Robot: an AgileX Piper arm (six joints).
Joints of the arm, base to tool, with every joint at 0 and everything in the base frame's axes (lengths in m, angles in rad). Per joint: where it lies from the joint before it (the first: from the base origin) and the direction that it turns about. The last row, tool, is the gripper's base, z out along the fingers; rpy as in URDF.
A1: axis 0 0 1 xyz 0 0 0.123
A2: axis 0 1 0 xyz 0 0 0
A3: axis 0 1 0 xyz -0.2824 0 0.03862
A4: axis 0.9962 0 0.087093 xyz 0.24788 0 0.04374
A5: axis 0 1 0 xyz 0 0 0
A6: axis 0.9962 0 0.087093 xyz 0.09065 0 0.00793
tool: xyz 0 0 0 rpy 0 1.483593 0
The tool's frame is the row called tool.
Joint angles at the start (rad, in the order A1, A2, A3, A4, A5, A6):
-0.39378 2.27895 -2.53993 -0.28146 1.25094 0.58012
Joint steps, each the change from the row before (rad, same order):
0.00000 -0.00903 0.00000 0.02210 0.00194 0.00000
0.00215 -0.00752 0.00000 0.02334 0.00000 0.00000
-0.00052 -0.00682 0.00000 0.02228 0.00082 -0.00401
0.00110 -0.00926 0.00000 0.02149 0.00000 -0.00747
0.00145 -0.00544 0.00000 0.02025 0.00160 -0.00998
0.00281 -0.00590 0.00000 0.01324 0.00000 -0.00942
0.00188 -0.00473 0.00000 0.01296 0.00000 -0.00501
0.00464 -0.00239 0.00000 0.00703 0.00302 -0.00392
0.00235 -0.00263 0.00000 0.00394 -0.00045 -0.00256
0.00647 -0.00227 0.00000 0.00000 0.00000 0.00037
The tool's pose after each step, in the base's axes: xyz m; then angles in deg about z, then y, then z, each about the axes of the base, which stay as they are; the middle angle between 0 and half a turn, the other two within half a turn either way. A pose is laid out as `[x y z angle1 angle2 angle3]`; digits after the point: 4 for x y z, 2 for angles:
[0.4481 -0.2102 0.3542 11.90 138.67 -44.21]
[0.4478 -0.2068 0.3575 13.91 138.70 -42.11]
[0.4470 -0.2047 0.3604 15.56 138.76 -40.27]
[0.4460 -0.2017 0.3646 17.03 138.58 -38.33]
[0.4457 -0.1990 0.3669 18.12 138.65 -36.58]
[0.4454 -0.1962 0.3696 18.73 138.49 -35.27]
[0.4452 -0.1939 0.3717 19.54 138.37 -34.05]
[0.4456 -0.1910 0.3726 19.87 138.49 -33.24]
[0.4456 -0.1894 0.3739 20.08 138.35 -32.75]
[0.4463 -0.1863 0.3750 20.14 138.23 -32.35]

